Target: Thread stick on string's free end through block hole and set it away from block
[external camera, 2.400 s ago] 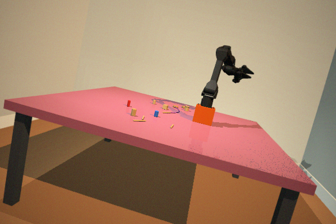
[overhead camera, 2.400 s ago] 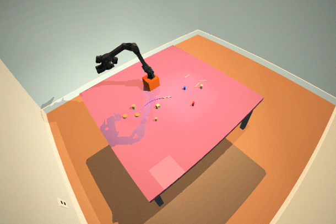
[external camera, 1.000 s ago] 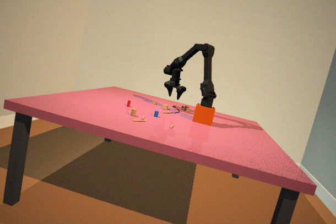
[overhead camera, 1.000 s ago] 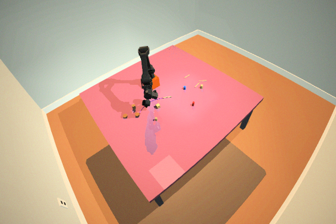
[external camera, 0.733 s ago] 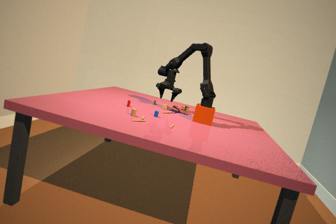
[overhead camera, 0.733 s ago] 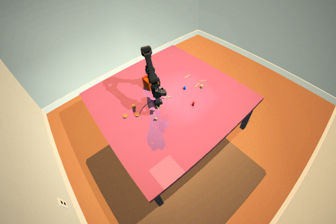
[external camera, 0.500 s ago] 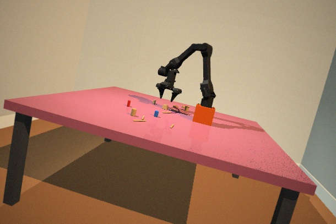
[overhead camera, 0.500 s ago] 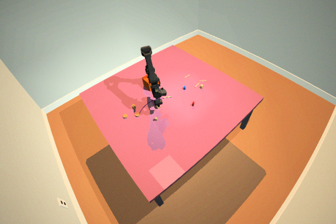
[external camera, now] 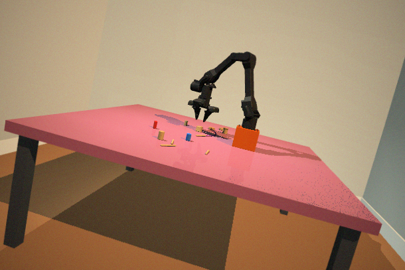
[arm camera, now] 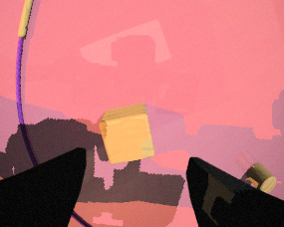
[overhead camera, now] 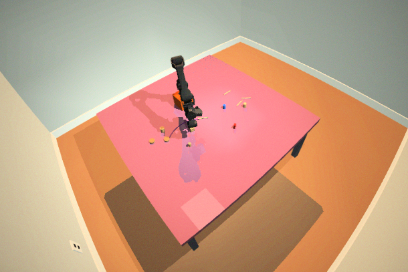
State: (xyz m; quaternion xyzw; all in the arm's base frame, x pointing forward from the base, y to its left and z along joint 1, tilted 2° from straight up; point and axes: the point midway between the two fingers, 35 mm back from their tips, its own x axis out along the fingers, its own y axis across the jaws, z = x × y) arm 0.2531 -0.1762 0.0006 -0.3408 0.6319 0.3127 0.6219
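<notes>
My gripper tip is 5 cm above the wooden block and 1 cm past it. Also, from my gripper tip: round wooden button: 18 cm to the right, 8 cm behind, 5 cm below; thin wooden stick: 12 cm to the left, 6 cm below, 3 cm behind; red peg: 22 cm ahead, 20 cm to the left, 4 cm below.
</notes>
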